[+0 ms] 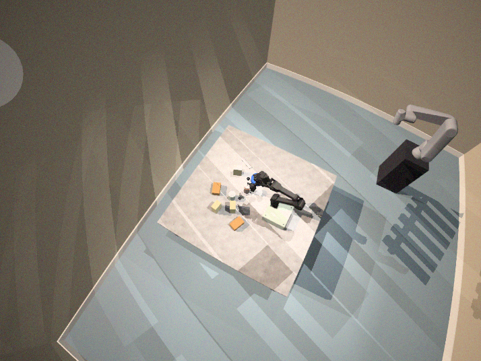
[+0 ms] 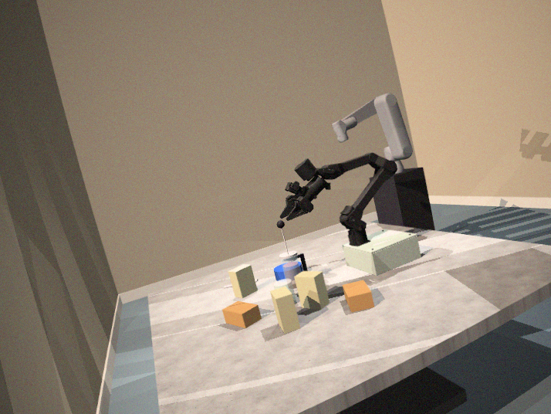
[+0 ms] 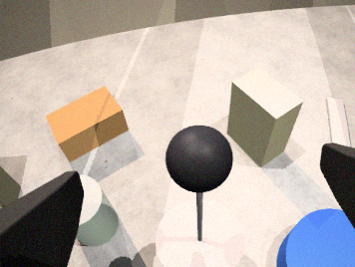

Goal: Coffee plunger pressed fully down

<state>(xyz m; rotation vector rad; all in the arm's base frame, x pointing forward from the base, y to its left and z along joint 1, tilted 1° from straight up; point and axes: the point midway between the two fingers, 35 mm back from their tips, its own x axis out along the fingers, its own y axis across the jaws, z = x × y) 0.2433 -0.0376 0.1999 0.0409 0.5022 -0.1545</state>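
Right now my gripper tip is 1 cm to the left of the coffee press and 15 cm above it. Also, from my gripper tip: blue round object: 3 cm behind, 15 cm to the right, 25 cm below.
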